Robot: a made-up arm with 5 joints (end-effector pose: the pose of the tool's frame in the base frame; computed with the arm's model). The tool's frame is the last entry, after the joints. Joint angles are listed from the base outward.
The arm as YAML. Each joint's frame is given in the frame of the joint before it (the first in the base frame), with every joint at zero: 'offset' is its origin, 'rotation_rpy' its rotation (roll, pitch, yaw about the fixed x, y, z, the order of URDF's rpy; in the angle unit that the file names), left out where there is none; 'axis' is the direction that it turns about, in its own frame. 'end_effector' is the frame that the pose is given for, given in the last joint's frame.
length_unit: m
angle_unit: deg
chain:
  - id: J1
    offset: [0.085, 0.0, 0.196]
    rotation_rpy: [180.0, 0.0, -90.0]
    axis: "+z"
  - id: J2
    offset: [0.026, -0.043, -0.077]
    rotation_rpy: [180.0, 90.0, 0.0]
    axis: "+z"
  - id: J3
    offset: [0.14, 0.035, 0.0]
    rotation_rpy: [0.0, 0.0, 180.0]
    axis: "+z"
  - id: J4
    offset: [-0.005, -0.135, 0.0]
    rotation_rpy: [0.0, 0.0, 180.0]
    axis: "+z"
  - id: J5
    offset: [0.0, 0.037, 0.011]
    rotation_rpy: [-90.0, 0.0, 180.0]
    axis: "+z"
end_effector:
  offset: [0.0, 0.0, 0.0]
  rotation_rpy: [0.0, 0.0, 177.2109]
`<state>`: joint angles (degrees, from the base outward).
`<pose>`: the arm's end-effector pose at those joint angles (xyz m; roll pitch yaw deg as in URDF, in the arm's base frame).
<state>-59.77 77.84 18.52 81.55 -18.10</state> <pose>0.1686 0.1136 0.1322 -84.16 69.01 -24.77</pose>
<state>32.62 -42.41 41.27 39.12 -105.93</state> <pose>0.1935 -0.0873 0.3849 50.50 14.65 -134.40</pose>
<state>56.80 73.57 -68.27 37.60 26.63</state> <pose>0.2636 -0.3004 0.2463 -23.51 -42.07 -23.81</pose>
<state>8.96 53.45 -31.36 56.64 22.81</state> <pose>0.3894 -0.0632 0.2458 -3.90 -10.58 11.42</pose>
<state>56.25 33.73 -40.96 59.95 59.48</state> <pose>0.2423 -0.2624 0.3625 -32.46 -19.43 6.15</pose>
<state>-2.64 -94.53 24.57 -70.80 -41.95</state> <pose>-0.0006 -0.0190 0.4488 -139.24 33.38 -119.91</pose>
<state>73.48 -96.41 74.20 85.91 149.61</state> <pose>0.0818 -0.0421 0.3146 -15.13 21.77 70.41</pose>
